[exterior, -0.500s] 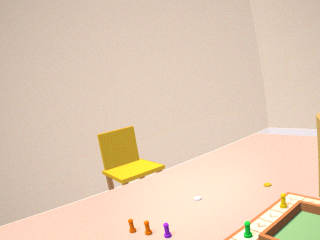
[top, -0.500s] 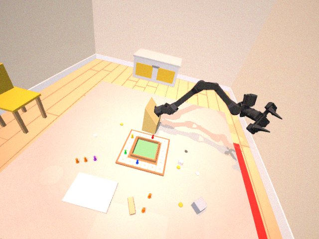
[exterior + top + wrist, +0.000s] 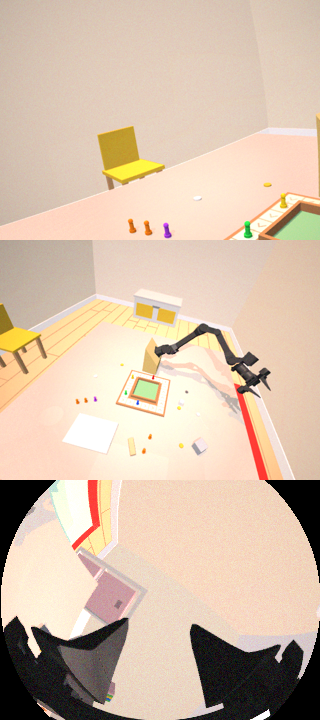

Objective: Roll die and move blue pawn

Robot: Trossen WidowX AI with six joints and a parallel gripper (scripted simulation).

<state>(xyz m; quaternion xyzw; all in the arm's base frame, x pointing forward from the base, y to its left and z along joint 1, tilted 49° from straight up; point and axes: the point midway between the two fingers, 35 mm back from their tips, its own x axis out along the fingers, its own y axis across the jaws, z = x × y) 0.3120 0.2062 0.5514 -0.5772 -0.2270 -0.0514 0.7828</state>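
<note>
Right now the white die is 6 cm behind my gripper tip, 36 cm to the right of it and 27 cm below it. Also, from my gripper tip: red pawn (22 cm behind, 56 cm to the right, 25 cm below); small box (19 cm ahead, 28 cm to the right, 25 cm below); green sunken tray (11 cm behind, 59 cm to the right, 27 cm below).
</note>
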